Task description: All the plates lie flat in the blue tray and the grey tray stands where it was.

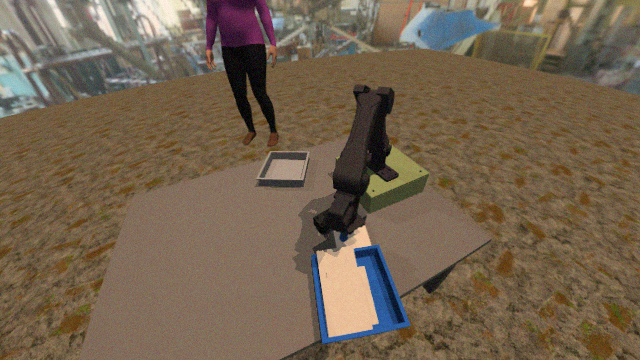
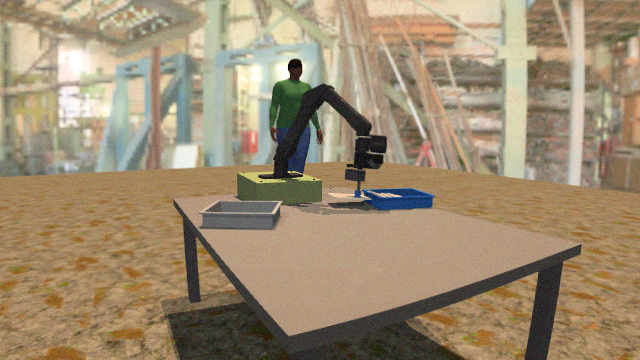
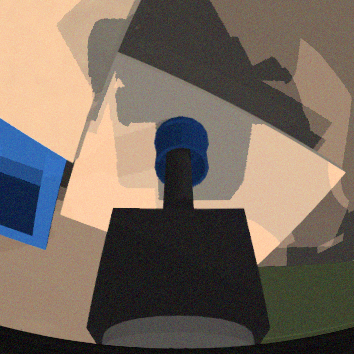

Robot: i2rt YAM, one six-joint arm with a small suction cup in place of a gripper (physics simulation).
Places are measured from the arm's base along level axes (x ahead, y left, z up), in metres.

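Where they show: hand, its tool point: (image 1: 343,239) (image 2: 357,199) (image 3: 177,130); arm's base, origin of its link: (image 1: 377,167) (image 2: 280,176).
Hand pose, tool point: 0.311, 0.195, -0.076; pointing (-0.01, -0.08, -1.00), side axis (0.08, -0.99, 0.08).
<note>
Things, the pixels of their top centre, and the offset from my tool point, as dx, dy, dz.
- beige plate, centre of its top: (image 3: 202,203) (image 1: 349,228) (image 2: 348,194) -0.038, -0.016, +0.019
- blue tray, centre of its top: (image 1: 355,286) (image 2: 397,192) +0.069, +0.163, +0.025
- grey tray, centre of its top: (image 2: 243,206) (image 1: 284,164) +0.012, -0.511, +0.025
My suction cup (image 1: 343,236) (image 2: 357,193) (image 3: 181,147) sits on a beige plate (image 1: 361,237) (image 2: 341,195) (image 3: 288,175) and holds it level, just above the table at the near end of the blue tray (image 1: 384,295) (image 2: 398,203) (image 3: 53,197). The held plate overlaps the tray's end rim. Other beige plates (image 1: 346,291) (image 2: 380,193) (image 3: 35,70) lie flat and stacked in the blue tray's left part. The grey tray (image 1: 281,182) (image 2: 237,221) stands at the far side of the table with nothing in it.
The arm's green base block (image 1: 398,178) (image 2: 279,188) (image 3: 305,298) stands beside the blue tray. A person in purple (image 1: 243,67) stands beyond the table, and a person in green (image 2: 288,111) stands behind the arm. The blue tray lies near the table's edge.
</note>
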